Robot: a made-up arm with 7 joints.
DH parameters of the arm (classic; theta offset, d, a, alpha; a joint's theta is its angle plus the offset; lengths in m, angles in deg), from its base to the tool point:
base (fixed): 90 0.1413 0 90
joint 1: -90 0.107 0.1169 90
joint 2: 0 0.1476 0.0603 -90
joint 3: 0 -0.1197 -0.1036 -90
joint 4: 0 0.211 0.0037 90
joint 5: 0 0.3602 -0.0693 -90
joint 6: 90 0.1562 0.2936 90
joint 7: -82.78 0 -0.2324 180
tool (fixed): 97.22 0.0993 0 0
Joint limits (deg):
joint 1: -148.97..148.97
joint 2: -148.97..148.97
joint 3: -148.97..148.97
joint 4: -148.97..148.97
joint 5: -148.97..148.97
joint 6: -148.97..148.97
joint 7: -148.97..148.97
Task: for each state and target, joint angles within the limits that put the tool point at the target. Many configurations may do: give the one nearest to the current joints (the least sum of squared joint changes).
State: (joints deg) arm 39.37 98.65 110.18 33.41 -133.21 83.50 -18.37
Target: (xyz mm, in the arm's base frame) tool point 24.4 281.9 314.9
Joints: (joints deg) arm 35.55 94.47 99.01 17.92 -148.97 75.95 0.77
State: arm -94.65 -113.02 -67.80 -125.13 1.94 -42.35 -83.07
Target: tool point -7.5 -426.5 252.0
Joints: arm -131.68 -87.44 -56.72 -104.11 -22.88 -65.36 -88.17
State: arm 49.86 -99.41 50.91 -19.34 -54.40 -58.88 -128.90
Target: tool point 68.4 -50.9 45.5
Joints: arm 51.65 -102.70 52.73 -21.75 -55.94 -50.01 -136.99
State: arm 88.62 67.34 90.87 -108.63 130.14 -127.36 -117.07
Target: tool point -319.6 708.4 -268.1
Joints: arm 90.61 82.00 92.45 -115.53 144.66 -100.80 -118.20
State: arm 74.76 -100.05 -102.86 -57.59 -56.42 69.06 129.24
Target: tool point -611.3 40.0 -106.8
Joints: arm 68.94 -90.60 -144.41 -53.60 -69.37 69.55 139.00
